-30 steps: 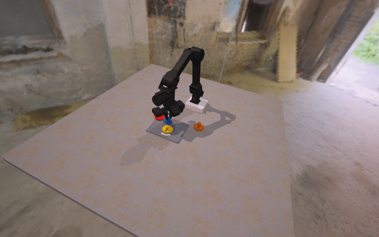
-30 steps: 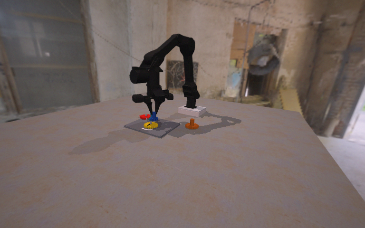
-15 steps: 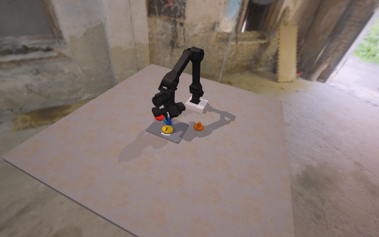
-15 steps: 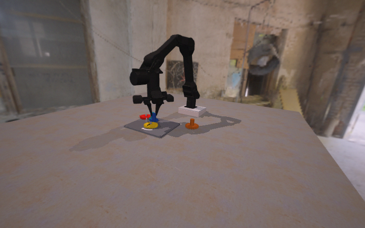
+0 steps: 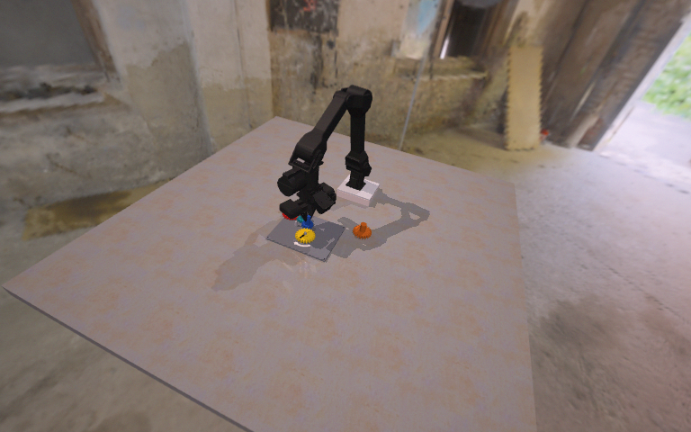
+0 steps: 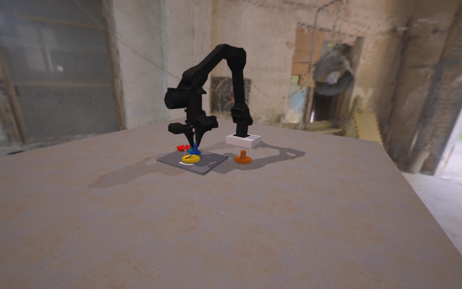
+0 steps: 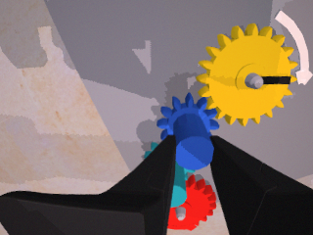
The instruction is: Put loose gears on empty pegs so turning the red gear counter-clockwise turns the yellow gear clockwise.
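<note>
My gripper tip is now 10 mm above the blue gear. The rest, counted from my gripper tip: teal gear: 20 mm behind, 30 mm to the right, 20 mm below; yellow gear: 40 mm ahead, 20 mm to the left, 20 mm below; red gear: 20 mm behind, 80 mm to the right, 30 mm below.
</note>
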